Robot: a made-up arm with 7 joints. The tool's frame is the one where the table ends. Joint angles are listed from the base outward.
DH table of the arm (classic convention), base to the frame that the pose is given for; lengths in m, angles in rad. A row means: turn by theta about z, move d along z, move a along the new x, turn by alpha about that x. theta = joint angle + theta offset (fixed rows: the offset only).
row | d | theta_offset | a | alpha
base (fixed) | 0 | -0.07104 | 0 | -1.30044
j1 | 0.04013 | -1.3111 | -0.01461 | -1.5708
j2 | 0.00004 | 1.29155 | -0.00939 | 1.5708
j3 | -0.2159 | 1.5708 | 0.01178 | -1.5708
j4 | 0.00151 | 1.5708 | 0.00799 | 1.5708
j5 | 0.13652 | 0 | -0.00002 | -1.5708
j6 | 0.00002 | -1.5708 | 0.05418 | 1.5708
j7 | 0.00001 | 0 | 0 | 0
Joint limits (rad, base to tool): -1.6..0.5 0..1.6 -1.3..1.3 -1.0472..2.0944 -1.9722..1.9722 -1.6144..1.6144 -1.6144..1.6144
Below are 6 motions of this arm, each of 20 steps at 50 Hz.
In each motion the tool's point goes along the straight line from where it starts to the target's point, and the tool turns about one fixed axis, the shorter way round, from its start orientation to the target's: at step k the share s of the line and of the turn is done. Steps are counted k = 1, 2, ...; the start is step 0. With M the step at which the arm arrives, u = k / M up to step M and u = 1 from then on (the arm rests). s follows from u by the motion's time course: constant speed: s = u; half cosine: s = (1 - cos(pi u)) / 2; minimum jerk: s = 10 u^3 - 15 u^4 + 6 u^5.
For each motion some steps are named. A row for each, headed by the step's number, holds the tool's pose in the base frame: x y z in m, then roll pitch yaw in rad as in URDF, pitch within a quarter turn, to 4 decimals.
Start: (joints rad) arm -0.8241 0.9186 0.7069 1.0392 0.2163 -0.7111 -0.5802
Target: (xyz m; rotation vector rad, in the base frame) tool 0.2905 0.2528 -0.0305 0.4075 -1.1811 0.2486
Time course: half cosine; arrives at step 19
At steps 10, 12, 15, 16, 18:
10: 0.2678 0.2906 -0.0467 0.6429 -0.7760 -0.0596
12: 0.2757 0.2774 -0.0411 0.6043 -0.9222 -0.0714
15: 0.2853 0.2615 -0.0342 0.5484 -1.0998 -0.0734
16: 0.2875 0.2578 -0.0326 0.5324 -1.1412 -0.0706
18: 0.2902 0.2534 -0.0307 0.5110 -1.1902 -0.0645

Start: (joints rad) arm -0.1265 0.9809 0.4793 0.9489 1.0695 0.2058 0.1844
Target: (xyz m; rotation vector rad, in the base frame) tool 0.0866 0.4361 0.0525 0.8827 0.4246 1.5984
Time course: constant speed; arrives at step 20
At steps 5, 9, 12, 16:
5: 0.0867 0.4030 -0.1126 1.7861 -0.0953 1.1716
9: 0.0867 0.4118 -0.0686 1.5446 -0.1888 1.2556
12: 0.0867 0.4184 -0.0356 1.3557 -0.2440 1.3334
16: 0.0866 0.4273 0.0085 1.0944 -0.2932 1.4527

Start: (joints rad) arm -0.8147 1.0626 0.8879 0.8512 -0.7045 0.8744 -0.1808
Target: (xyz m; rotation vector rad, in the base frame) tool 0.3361 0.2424 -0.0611 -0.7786 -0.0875 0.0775
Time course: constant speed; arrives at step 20
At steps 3, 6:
3: 0.2334 0.3451 -0.0557 -0.7097 0.2495 0.3198
6: 0.2515 0.3270 -0.0567 -0.7275 0.1978 0.2790

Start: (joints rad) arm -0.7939 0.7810 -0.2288 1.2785 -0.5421 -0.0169 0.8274
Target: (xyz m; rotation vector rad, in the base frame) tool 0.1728 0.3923 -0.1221 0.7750 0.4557 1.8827
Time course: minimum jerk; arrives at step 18
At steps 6, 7, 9, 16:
6: 0.2401 0.3045 -0.1946 0.6646 -0.0291 1.4475
7: 0.2326 0.3144 -0.1864 0.6754 -0.0599 1.4957
9: 0.2154 0.3367 -0.1679 0.6944 -0.1319 1.6047
16: 0.1738 0.3910 -0.1232 0.7073 -0.3114 1.8711

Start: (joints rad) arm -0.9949 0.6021 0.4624 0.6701 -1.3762 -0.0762 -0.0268
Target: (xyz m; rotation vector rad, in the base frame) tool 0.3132 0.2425 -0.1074 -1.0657 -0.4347 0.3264
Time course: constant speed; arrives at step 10
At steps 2, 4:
2: 0.3248 0.2355 -0.0789 -1.2244 -0.2820 0.5057
4: 0.3219 0.2372 -0.0861 -1.2022 -0.2579 0.5000

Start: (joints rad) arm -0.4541 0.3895 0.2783 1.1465 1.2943 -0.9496 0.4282
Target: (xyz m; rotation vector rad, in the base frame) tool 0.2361 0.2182 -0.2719 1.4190 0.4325 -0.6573
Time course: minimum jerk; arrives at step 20
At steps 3, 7, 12, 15, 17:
3: 0.1774 0.1558 -0.3214 1.0333 0.1961 -0.3787
7: 0.1900 0.1691 -0.3108 1.1013 0.3066 -0.3618
12: 0.2170 0.1978 -0.2880 1.2668 0.5377 -0.2934
15: 0.2299 0.2116 -0.2772 1.3617 0.6435 -0.2405
17: 0.2345 0.2165 -0.2733 1.3995 0.6804 -0.2173

